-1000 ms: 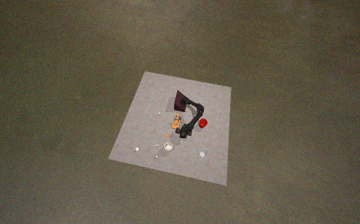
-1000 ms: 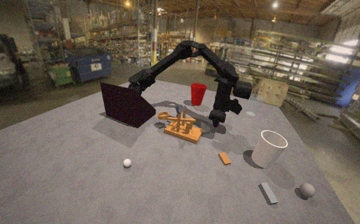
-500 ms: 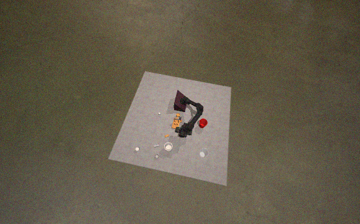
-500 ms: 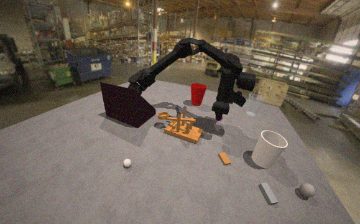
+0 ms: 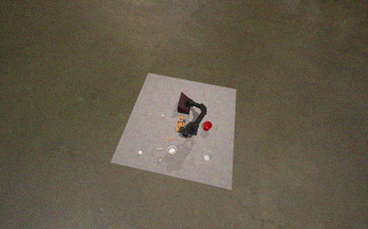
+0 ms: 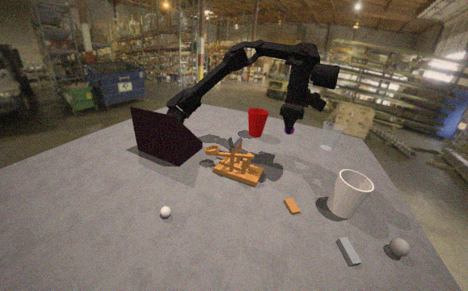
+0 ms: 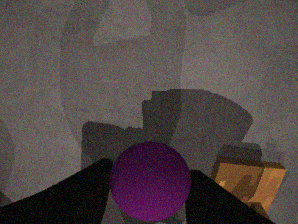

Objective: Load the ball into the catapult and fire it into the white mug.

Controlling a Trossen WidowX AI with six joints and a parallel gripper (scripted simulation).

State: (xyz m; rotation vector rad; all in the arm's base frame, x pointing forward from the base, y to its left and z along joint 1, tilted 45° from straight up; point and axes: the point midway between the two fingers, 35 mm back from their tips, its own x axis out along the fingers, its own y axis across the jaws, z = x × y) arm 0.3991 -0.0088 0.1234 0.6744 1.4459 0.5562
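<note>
Right now the catapult is 160 mm behind my gripper tip, 80 mm to the right of it and 80 mm below it. Round my gripper tip: orange block 190 mm to the right, 130 mm below, 50 mm ahead; purple ball 10 mm above; white mug 200 mm ahead, 140 mm to the right, 100 mm below.
</note>
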